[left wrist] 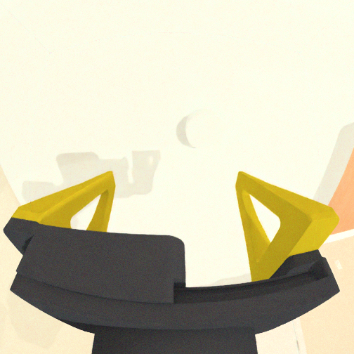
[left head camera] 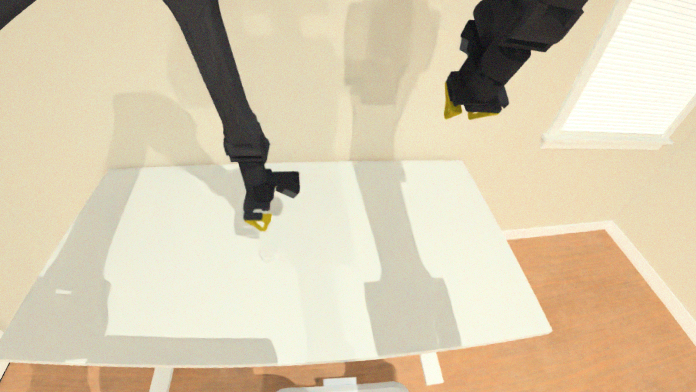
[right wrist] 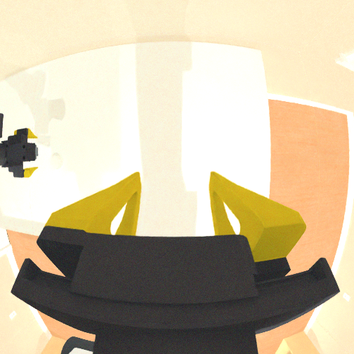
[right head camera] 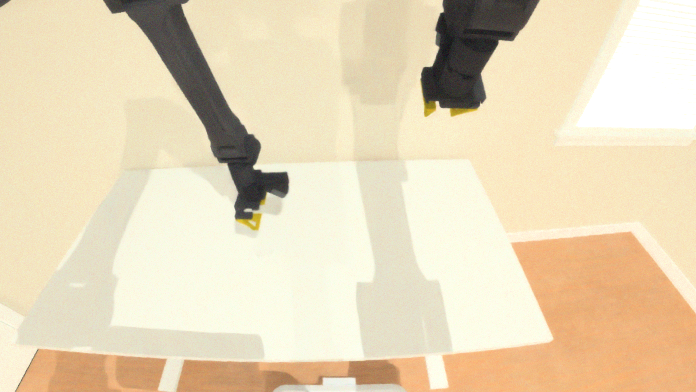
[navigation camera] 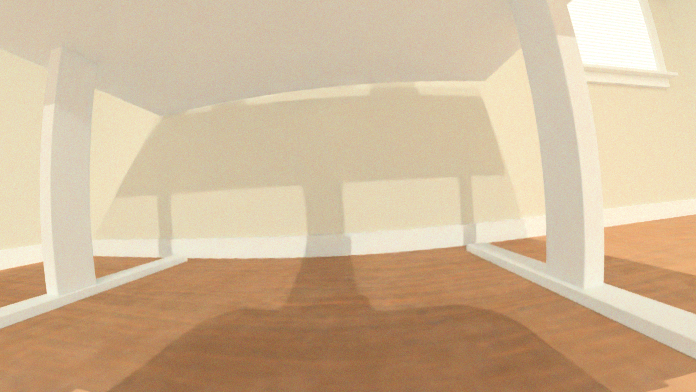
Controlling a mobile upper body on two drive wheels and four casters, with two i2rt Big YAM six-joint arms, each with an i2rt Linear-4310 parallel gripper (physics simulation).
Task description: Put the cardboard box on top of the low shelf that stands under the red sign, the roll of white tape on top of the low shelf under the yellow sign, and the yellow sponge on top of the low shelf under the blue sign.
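Places are measured from the left arm's base along level axes (x ahead, y left, z up), in millimetres.
Pixels of known places: left gripper, fingertip midpoint: (left head camera: 265,217) (right head camera: 259,216); right gripper, fingertip midpoint: (left head camera: 456,116) (right head camera: 438,113).
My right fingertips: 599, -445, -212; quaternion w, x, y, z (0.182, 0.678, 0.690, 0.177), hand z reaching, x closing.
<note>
Ahead of a thing's pixels: the offset from my right fingertips to its top centre, as dx, dy, dz. "pt": to the spot under its first point. Level surfaces: height alone.
The white tape roll {+5, +438, -454} (left head camera: 268,247) (left wrist: 201,128) (right wrist: 56,160) is very faint against the white table {dz -478} (left head camera: 500,300) (right head camera: 500,300) (right wrist: 225,125); a crescent shadow lies at its edge in the left wrist view. My left gripper (left head camera: 267,218) (right head camera: 259,215) (left wrist: 175,178) (right wrist: 35,152) is wide open and empty above the table, near the roll and apart from it. My right gripper (left head camera: 458,118) (right head camera: 439,116) (right wrist: 174,178) is partly open and empty, high up at the right. The cardboard box, sponge, low shelves and coloured signs do not show.
Beige walls stand behind and beside the table. In the navigation camera, the table underside (navigation camera: 300,50), a left leg {pt +60, +1005, -859} (navigation camera: 72,175) and a right leg {pt +68, -189, -903} (navigation camera: 565,150) stand close ahead, with floor bars at their feet. A window (left head camera: 635,75) (navigation camera: 615,35) is at the right.
</note>
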